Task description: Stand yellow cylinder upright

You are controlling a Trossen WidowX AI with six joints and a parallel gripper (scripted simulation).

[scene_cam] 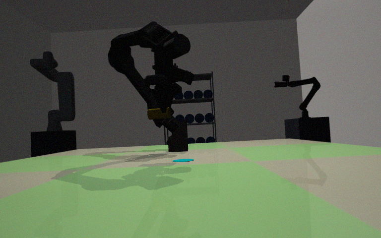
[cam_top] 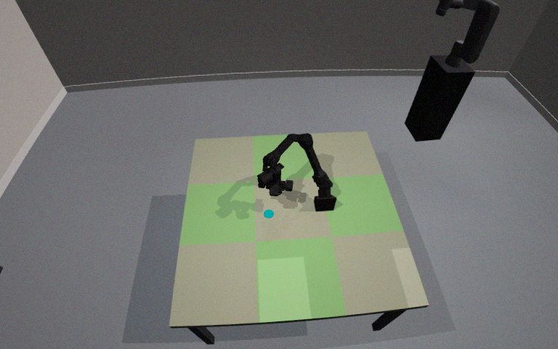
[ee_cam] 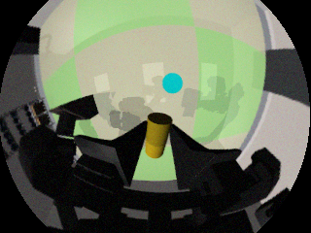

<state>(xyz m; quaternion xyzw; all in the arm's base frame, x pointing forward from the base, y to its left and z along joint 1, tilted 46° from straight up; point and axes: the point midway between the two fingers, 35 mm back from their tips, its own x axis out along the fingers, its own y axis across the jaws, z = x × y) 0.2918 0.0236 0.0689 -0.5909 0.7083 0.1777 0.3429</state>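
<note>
Now: the flat cyan circle 14 cm below my gripper tip, 5 cm to the left of it and 5 cm ahead of it. From my gripper tip the other things lie so: yellow tall cylinder 2 cm to the right, 1 cm behind.
</note>
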